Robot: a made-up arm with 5 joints.
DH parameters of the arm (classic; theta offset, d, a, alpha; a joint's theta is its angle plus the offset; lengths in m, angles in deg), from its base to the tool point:
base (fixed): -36.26 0 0.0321 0
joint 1: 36.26 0.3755 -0.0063 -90
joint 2: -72.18 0 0.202 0
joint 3: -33.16 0 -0.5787 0
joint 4: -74.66 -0.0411 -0.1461 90
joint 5: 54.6 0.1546 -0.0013 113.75
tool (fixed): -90.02 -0.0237 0 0
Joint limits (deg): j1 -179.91..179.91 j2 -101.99..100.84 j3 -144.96..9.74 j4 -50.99..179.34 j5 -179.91..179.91
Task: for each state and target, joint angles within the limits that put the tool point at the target. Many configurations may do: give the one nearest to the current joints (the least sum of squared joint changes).
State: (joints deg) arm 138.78 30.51 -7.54 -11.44 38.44
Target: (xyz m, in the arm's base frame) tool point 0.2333 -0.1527 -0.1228
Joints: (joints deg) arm 137.05 64.63 9.74 -43.40 38.24
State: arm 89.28 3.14 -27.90 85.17 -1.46
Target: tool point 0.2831 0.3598 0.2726
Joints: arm 59.42 -31.22 -35.87 127.96 -2.62
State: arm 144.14 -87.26 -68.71 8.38 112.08
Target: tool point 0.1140 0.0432 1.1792
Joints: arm 179.68 -100.35 -49.10 3.04 115.09
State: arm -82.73 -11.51 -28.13 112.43 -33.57
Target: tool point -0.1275 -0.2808 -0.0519
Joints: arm -116.27 -2.05 -23.88 103.78 -31.51
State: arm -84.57 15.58 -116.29 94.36 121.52
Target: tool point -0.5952 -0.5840 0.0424
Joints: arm -133.42 56.15 -111.22 68.99 116.85
